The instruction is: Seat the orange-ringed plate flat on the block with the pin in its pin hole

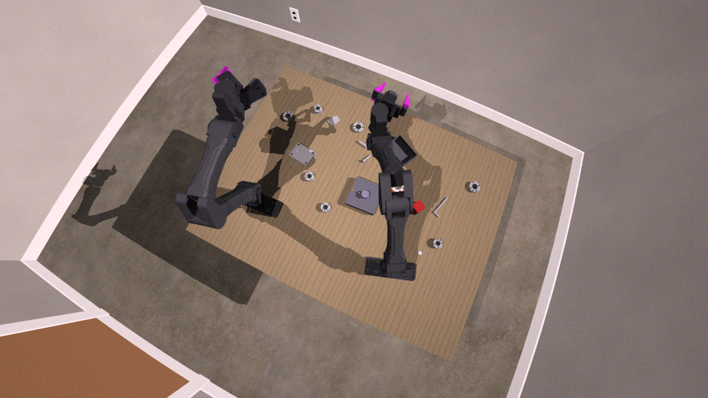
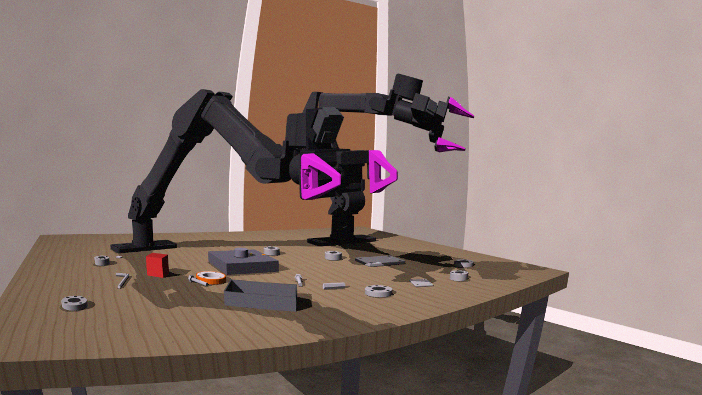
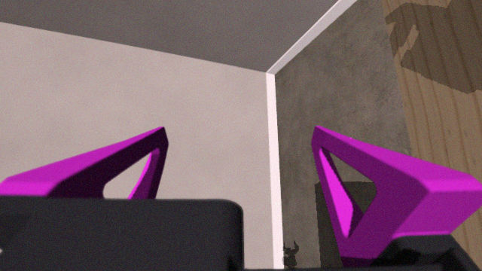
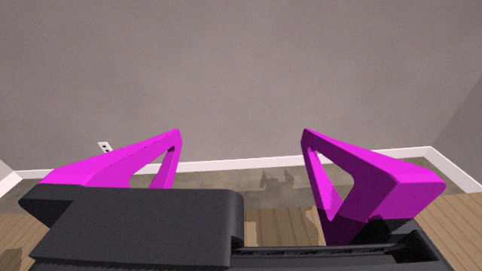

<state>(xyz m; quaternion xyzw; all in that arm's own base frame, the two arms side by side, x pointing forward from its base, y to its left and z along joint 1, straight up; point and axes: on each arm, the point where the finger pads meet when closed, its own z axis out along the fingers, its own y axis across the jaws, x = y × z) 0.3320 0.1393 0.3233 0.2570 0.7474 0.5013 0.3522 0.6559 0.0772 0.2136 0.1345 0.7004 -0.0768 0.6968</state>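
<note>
Right now the grey box is 12 cm behind my right hand, 11 cm to the right of it and 21 cm below it. From my right hand the other things lie so: red cube 33 cm behind, 27 cm to the right, 19 cm below; orange-ringed plate 27 cm behind, 16 cm to the right, 21 cm below; grey block 38 cm behind, 3 cm to the right, 19 cm below.
</note>
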